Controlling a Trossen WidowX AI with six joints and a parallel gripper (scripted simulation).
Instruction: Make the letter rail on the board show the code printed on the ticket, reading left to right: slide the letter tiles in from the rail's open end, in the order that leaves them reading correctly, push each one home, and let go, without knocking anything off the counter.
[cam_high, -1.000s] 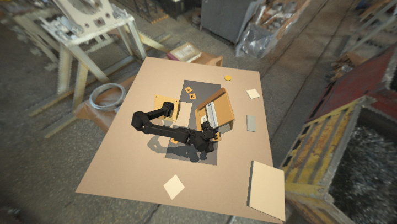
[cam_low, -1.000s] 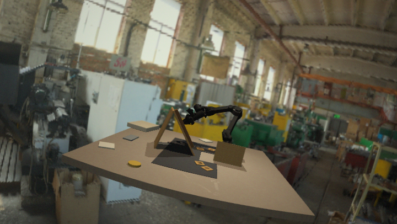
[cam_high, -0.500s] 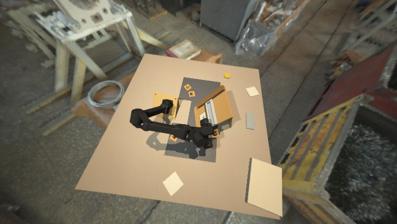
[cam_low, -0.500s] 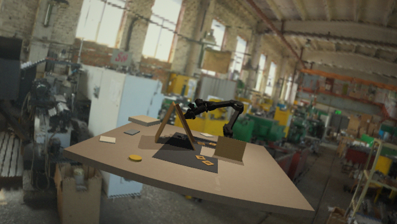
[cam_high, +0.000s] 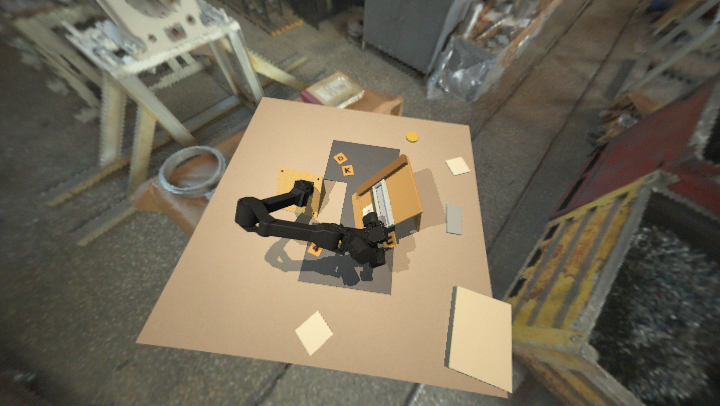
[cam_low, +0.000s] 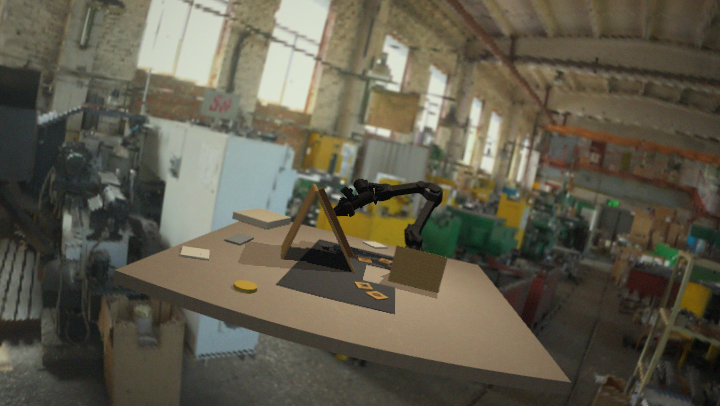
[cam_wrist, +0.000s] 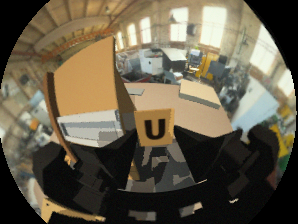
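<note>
My gripper tip is now 90 mm past the white ticket, 120 mm to the right of it and 80 mm above it. The rest, counted from my gripper tip: letter tile 200 mm behind, 20 mm to the left, 160 mm below; orange tile marked u right at my gripper tip; dark mat 200 mm behind, 190 mm to the left, 160 mm below.
</note>
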